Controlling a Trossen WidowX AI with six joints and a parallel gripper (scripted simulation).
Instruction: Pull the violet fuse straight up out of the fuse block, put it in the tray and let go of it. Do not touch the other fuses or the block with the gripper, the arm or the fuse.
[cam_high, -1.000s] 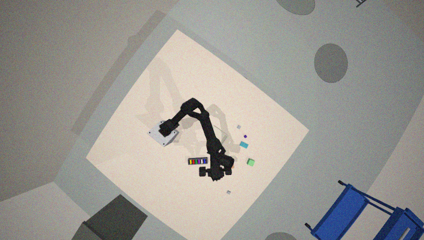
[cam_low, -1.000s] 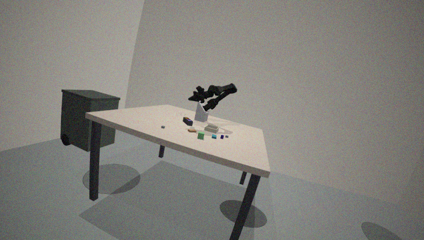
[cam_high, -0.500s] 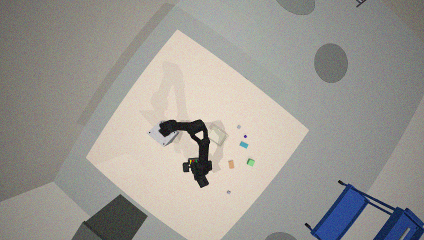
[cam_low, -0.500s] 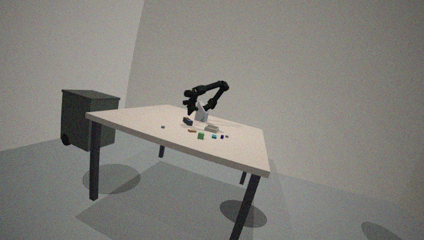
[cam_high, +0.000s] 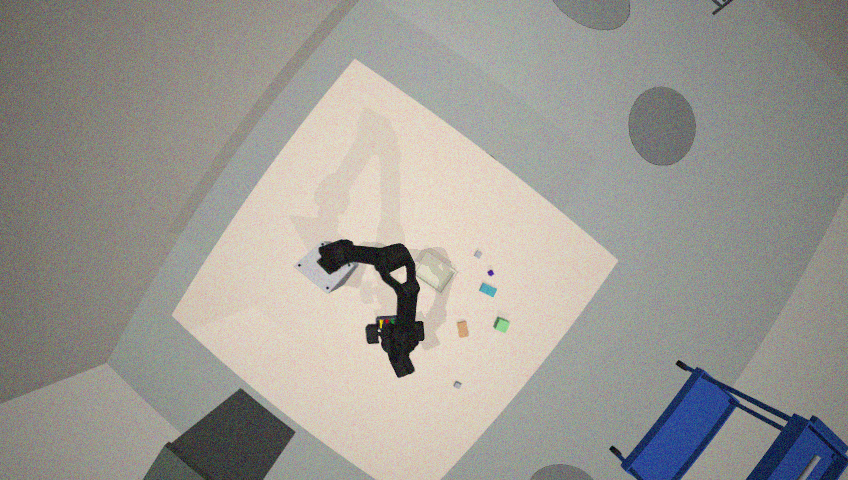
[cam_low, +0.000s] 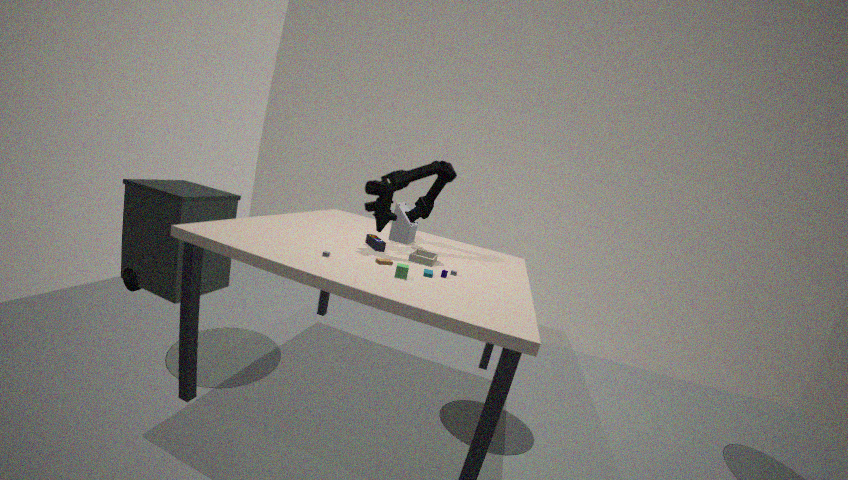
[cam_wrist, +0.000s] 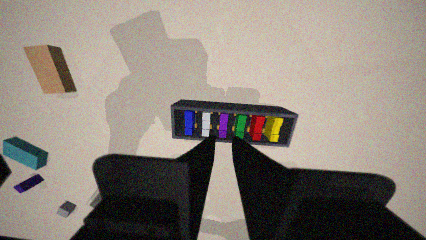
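Right now my gripper tip is 5 cm above the violet fuse. The rest, counted from my gripper tip: white fuse 1 cm ahead, 1 cm to the left, 5 cm below; green fuse 2 cm behind, 2 cm to the right, 5 cm below; blue fuse 3 cm ahead, 3 cm to the left, 5 cm below.
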